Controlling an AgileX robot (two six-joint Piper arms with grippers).
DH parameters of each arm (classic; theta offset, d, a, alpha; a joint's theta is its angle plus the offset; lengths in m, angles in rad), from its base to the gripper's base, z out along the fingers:
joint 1: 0 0.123 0 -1.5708
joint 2: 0.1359 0 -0.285 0
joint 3: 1.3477 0 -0.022 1.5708
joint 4: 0 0.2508 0 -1.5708
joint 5: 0 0 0.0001 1.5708
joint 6: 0 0.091 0 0
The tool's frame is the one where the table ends.
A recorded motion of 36 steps. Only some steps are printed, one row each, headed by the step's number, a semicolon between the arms.
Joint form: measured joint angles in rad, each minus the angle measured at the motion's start. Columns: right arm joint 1, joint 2, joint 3, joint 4, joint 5, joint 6; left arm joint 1, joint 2, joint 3, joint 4, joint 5, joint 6.
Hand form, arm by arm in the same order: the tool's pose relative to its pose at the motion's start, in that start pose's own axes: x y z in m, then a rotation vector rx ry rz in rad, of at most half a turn. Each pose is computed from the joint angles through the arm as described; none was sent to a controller.
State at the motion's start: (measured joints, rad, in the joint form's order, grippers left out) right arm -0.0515 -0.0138 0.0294 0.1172 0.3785 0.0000; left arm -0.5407 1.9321 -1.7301 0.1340 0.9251 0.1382
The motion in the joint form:
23: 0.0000 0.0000 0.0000 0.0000 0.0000 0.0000; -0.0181 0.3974 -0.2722 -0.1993 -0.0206 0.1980
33: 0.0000 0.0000 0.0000 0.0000 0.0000 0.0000; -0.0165 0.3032 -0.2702 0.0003 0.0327 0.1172
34: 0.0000 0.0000 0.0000 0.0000 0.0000 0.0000; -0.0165 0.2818 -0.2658 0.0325 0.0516 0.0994
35: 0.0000 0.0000 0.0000 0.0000 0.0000 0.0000; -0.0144 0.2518 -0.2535 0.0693 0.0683 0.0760
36: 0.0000 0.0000 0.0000 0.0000 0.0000 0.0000; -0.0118 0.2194 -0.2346 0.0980 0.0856 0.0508
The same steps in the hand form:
23: 0.0000 0.0000 0.0000 0.0000 0.0000 0.0000; -0.0171 -0.0346 0.1281 0.1884 0.0616 0.0955
33: 0.0000 0.0000 0.0000 0.0000 0.0000 0.0000; -0.0253 -0.0119 0.0852 0.0223 0.0601 0.1353
34: 0.0000 0.0000 0.0000 0.0000 0.0000 0.0000; -0.0254 -0.0082 0.0757 -0.0049 0.0671 0.1346
35: 0.0000 0.0000 0.0000 0.0000 0.0000 0.0000; -0.0248 -0.0029 0.0638 -0.0381 0.0720 0.1280
36: 0.0000 0.0000 0.0000 0.0000 0.0000 0.0000; -0.0227 0.0018 0.0521 -0.0647 0.0801 0.1143

